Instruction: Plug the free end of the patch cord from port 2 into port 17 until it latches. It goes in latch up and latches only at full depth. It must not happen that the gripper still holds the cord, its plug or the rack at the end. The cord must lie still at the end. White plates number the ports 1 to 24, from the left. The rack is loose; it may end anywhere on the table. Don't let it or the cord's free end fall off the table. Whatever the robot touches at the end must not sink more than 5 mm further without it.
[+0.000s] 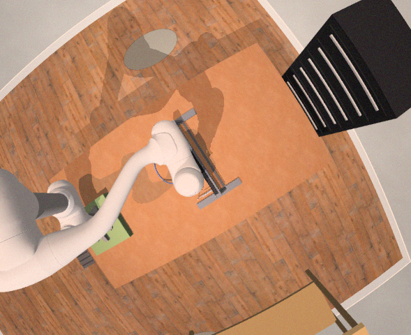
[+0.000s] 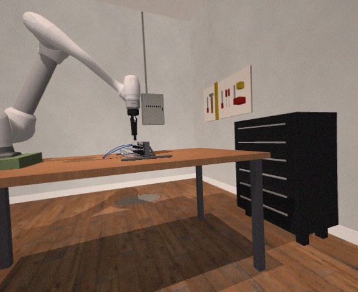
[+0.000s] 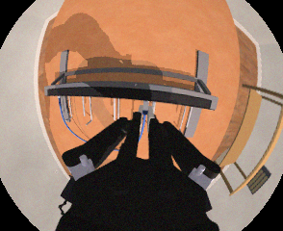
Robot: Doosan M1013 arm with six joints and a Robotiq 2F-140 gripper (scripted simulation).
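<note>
Now: hand 30 mm above the pale plug and 10 mm short of it.
</note>
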